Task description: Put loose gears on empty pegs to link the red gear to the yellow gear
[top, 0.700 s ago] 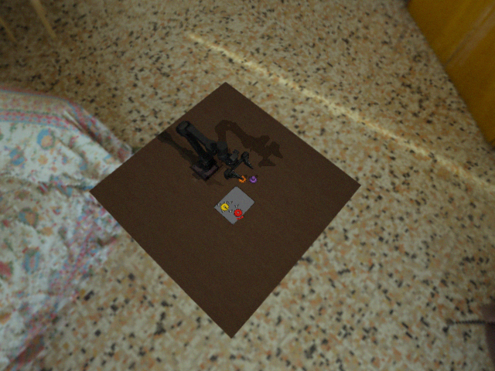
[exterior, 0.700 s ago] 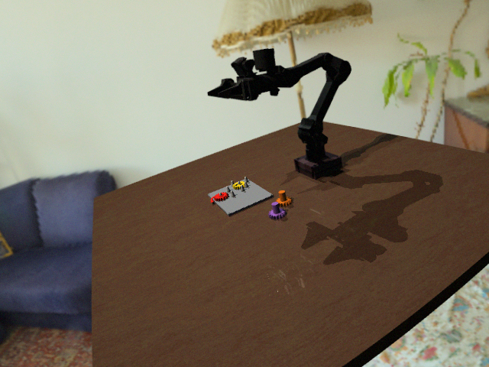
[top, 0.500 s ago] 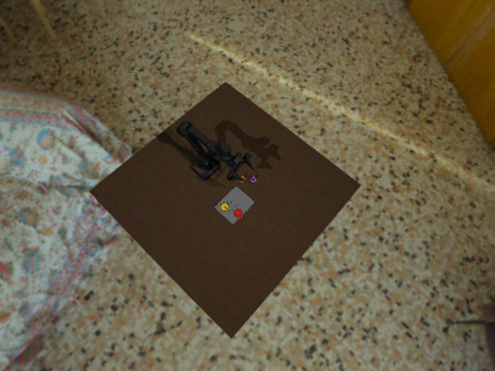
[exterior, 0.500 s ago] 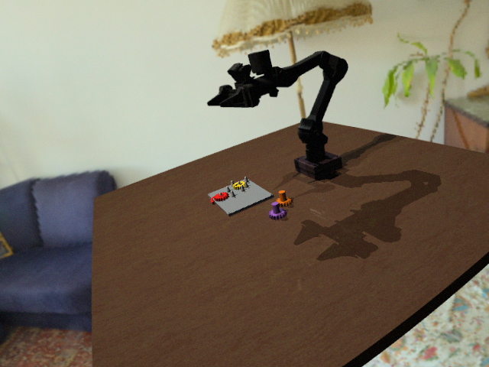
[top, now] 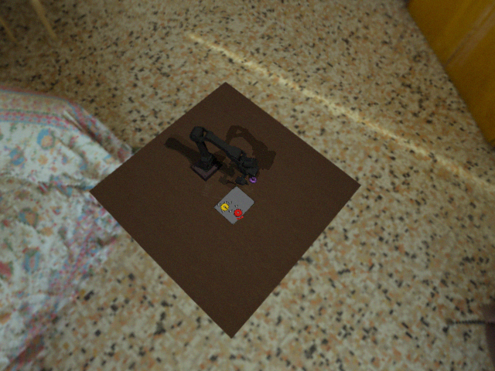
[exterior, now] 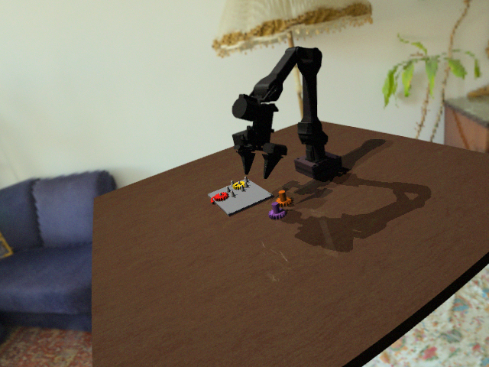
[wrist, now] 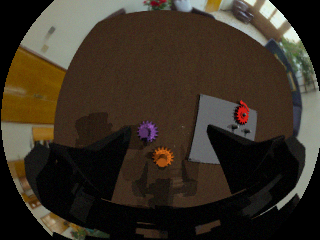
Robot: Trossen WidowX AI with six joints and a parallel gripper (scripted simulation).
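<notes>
Right now the orange gear is 110 mm below my gripper tip, 80 mm behind it and 10 mm to the left of it. Round my gripper tip: red gear: 200 mm to the right, 110 mm below, 50 mm ahead; purple gear: 110 mm below, 50 mm to the left, 20 mm behind; yellow gear: 220 mm to the right, 110 mm below, 40 mm behind.
</notes>
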